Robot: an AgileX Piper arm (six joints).
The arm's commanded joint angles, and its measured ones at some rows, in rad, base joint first. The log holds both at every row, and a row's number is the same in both.
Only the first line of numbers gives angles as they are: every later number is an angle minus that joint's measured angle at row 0.
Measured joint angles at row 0:
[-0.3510 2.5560 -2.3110 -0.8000 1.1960 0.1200]
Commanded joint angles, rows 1 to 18:
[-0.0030 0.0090 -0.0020 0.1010 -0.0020 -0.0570]
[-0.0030 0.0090 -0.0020 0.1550 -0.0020 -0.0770]
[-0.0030 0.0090 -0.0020 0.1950 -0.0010 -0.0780]
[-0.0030 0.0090 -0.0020 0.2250 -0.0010 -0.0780]
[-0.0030 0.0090 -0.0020 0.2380 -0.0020 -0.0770]
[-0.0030 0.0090 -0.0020 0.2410 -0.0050 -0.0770]
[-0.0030 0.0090 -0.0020 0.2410 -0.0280 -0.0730]
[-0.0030 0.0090 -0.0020 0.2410 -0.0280 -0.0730]
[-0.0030 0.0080 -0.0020 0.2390 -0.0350 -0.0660]
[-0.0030 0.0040 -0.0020 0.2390 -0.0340 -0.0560]
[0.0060 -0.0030 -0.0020 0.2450 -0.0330 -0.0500]
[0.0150 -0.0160 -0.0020 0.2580 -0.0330 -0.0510]
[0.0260 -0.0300 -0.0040 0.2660 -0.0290 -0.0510]
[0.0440 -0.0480 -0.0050 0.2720 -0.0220 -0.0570]
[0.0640 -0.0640 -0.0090 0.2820 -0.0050 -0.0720]
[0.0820 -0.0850 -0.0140 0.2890 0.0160 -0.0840]
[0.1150 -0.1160 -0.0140 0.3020 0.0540 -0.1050]
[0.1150 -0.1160 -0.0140 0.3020 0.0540 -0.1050]
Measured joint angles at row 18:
[0.0920 -0.0790 -0.0090 0.2920 0.0080 -0.0870]
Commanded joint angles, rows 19 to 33:
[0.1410 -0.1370 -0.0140 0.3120 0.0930 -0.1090]
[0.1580 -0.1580 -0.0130 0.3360 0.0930 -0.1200]
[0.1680 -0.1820 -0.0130 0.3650 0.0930 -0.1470]
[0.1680 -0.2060 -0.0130 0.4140 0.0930 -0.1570]
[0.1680 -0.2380 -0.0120 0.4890 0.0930 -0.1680]
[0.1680 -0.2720 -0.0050 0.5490 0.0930 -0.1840]
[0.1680 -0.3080 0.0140 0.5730 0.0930 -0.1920]
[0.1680 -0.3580 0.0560 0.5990 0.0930 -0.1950]
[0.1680 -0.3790 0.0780 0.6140 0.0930 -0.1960]
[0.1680 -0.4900 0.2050 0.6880 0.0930 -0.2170]
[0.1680 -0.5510 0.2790 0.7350 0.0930 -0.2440]
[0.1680 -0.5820 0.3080 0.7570 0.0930 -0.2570]
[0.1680 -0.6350 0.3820 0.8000 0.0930 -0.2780]
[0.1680 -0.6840 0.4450 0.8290 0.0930 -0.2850]
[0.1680 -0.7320 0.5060 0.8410 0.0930 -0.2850]
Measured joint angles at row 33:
[0.1680 -0.6650 0.4290 0.8130 0.0190 -0.2700]
